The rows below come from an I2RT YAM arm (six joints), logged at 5 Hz.
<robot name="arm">
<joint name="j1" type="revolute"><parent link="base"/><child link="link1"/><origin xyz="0 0 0.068" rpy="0 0 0"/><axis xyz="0 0 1"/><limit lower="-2.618" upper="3.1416"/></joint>
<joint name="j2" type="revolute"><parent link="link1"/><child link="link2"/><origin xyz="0.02 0.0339 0.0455" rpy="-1.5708 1.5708 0"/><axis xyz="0 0 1"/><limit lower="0" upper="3.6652"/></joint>
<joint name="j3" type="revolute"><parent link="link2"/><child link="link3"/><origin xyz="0 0.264 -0.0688" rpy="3.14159 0 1.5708"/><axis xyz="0 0 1"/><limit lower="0" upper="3.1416"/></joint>
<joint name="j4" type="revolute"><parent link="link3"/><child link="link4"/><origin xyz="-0.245 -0.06 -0.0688" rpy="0 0 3.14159"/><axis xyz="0 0 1"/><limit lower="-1.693" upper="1.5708"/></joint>
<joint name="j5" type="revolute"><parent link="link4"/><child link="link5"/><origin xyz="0.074 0.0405 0.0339" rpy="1.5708 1.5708 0"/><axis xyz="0 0 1"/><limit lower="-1.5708" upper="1.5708"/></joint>
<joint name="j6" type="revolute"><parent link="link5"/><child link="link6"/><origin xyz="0 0.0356 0.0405" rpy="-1.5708 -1.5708 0"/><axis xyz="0 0 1"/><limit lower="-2.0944" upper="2.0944"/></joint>
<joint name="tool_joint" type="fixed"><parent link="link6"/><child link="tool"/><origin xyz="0 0 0" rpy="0 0 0"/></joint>
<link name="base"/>
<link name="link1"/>
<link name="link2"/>
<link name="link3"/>
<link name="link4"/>
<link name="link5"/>
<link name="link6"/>
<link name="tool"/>
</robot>
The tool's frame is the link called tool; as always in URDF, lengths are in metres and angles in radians.
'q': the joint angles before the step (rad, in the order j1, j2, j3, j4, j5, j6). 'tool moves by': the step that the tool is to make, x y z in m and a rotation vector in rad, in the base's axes. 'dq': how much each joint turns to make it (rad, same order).
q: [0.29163 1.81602 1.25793 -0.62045 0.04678 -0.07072]
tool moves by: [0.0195 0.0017 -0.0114 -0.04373 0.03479 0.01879]
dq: [-0.00849 0.09678 0.08710 -0.03398 0.02003 -0.03710]
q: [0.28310 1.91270 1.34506 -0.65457 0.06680 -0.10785]
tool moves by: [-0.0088 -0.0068 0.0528 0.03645 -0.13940 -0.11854]
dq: [-0.00627 -0.13123 0.02137 -0.01767 0.04857 0.10161]
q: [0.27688 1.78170 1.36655 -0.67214 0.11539 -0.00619]
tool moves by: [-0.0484 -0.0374 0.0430 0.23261 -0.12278 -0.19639]
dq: [-0.08327 -0.28226 -0.16814 0.04746 -0.10625 0.20159]
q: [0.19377 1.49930 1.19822 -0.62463 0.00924 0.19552]
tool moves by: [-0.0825 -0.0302 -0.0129 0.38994 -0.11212 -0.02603]
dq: [-0.10866 -0.40036 -0.40256 0.19968 -0.32835 0.19251]
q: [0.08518 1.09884 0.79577 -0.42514 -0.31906 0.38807]
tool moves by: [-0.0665 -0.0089 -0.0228 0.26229 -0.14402 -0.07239]
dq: [-0.04342 -0.39884 -0.32226 0.17448 -0.11954 0.24151]
